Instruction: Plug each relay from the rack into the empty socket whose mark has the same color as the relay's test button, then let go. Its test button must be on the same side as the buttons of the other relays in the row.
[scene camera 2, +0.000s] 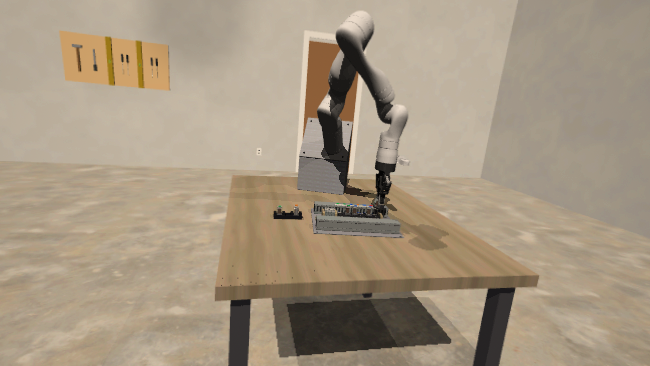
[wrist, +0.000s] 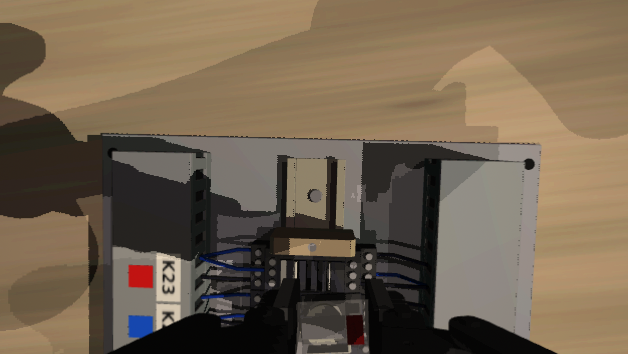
Note:
In view: the gripper (wrist: 332, 301), a panel (wrist: 384, 180), a tan end stop (wrist: 284, 240) and a pale duct cover (wrist: 479, 215).

